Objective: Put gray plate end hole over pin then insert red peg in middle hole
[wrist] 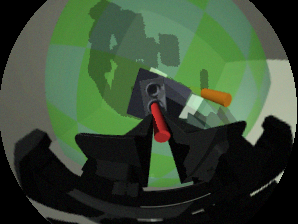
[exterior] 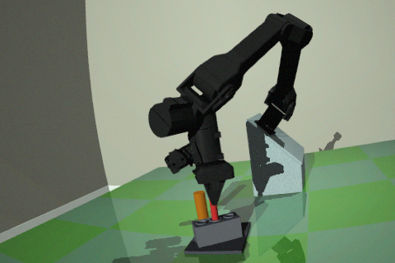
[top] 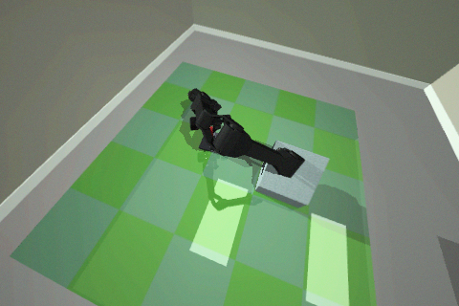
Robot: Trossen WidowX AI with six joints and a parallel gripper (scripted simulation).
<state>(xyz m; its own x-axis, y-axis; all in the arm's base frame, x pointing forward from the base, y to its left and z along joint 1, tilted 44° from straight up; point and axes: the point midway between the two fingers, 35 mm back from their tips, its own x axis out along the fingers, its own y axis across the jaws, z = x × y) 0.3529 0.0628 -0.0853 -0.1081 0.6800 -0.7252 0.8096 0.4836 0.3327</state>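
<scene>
My gripper tip is right at the red peg. Round my gripper tip: orange cylinder: 120 mm behind, 100 mm to the right, 60 mm below; then base: 90 mm below, 20 mm behind, 10 mm to the left; then gray plate: 50 mm below.
</scene>
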